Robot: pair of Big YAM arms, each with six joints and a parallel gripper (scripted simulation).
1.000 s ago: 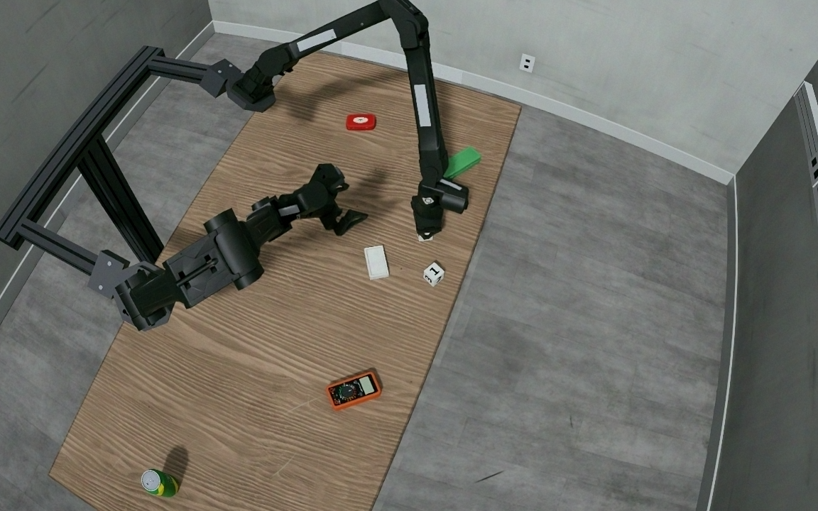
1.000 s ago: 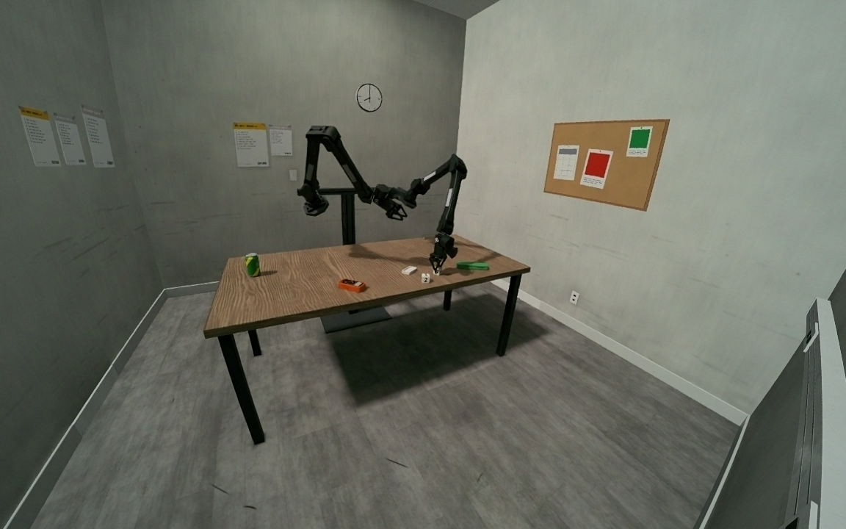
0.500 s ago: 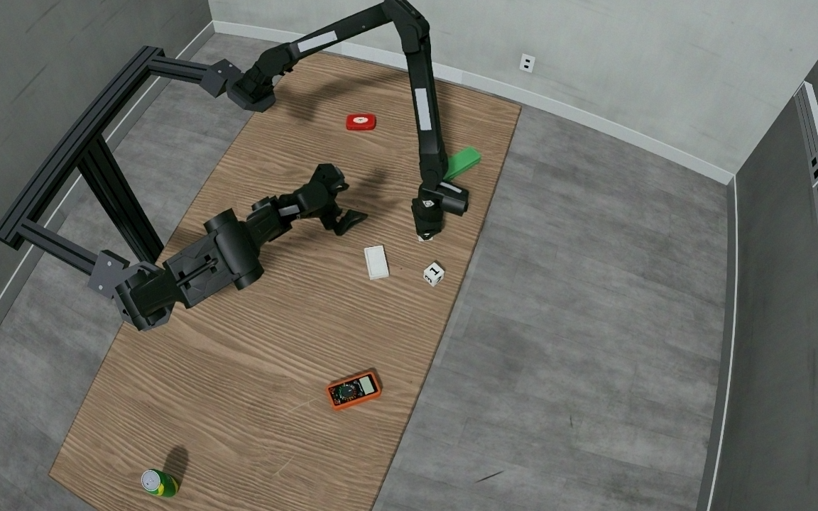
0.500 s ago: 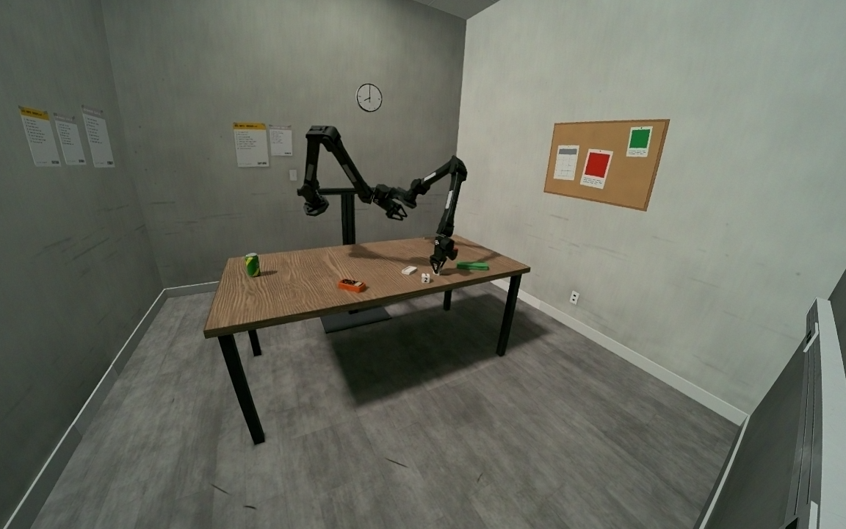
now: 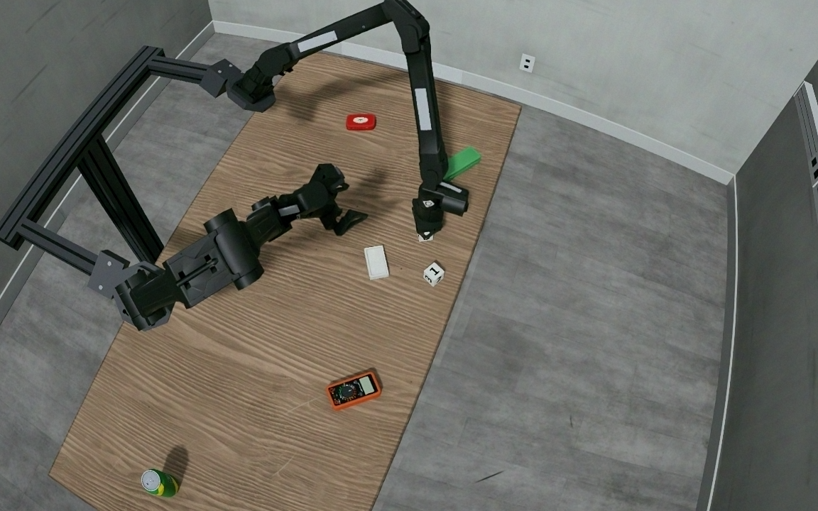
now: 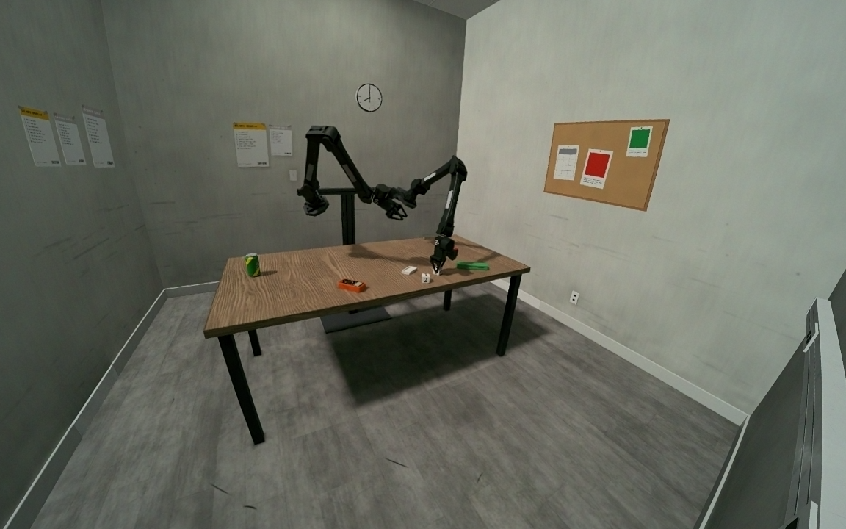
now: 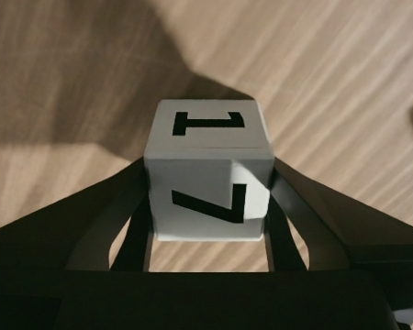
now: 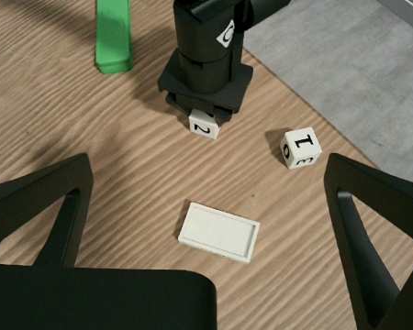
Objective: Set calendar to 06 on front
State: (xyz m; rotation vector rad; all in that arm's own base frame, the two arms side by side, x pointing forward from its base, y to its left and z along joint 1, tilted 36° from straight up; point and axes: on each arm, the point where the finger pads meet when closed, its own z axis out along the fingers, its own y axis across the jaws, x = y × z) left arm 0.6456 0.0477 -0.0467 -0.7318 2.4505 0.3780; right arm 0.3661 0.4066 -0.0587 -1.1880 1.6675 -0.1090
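Now: the white tray 11 cm behind my left hand, 13 cm to the right of it and 2 cm below it. Round my left hand: orange multimeter 7 cm behind, 50 cm to the right, 1 cm below; then red case 30 cm behind, 36 cm to the left, 1 cm below.
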